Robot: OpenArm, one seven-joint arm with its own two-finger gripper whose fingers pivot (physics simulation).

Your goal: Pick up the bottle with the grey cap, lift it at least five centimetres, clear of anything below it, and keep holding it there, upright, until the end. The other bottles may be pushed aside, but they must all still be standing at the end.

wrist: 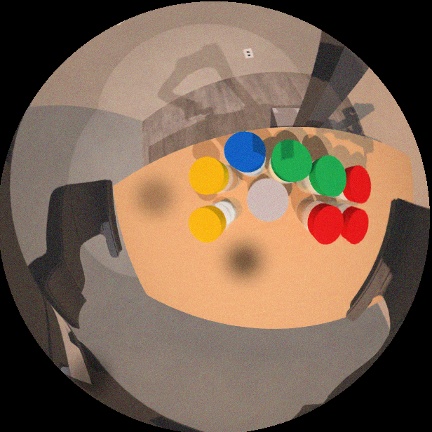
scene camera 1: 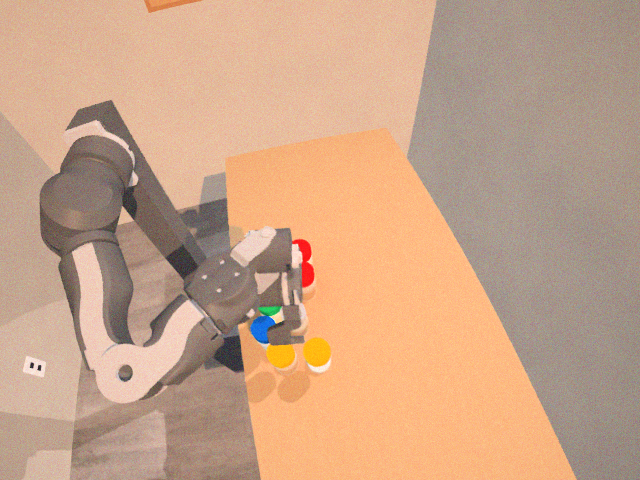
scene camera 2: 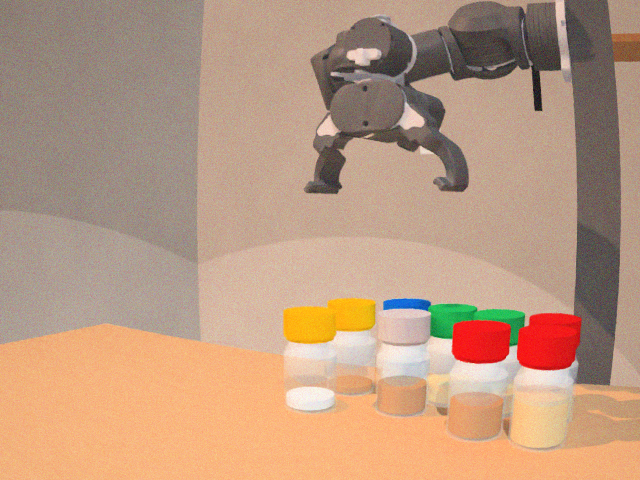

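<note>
The bottle with the grey cap (scene camera 1: 302,322) (scene camera 2: 403,327) (wrist: 268,200) stands upright on the table among the other bottles. In scene camera 1 it is mostly hidden behind a finger. My gripper (scene camera 1: 295,295) (scene camera 2: 386,187) (wrist: 212,243) is open and empty, and points down. In scene camera 2 it is high above the caps, its fingers spread to the left and right of the grey cap's line. In the wrist view the grey cap lies between the two fingers, above the line joining their tips.
Standing around it are a blue-capped bottle (scene camera 2: 406,303) (wrist: 244,151), two green-capped bottles, one of them (scene camera 2: 452,320) (wrist: 291,160) close by, two yellow-capped bottles, one of them (scene camera 2: 309,324) (wrist: 207,224) nearer the front, and three red-capped bottles. The table (scene camera 1: 392,310) (scene camera 2: 155,403) has an edge behind them.
</note>
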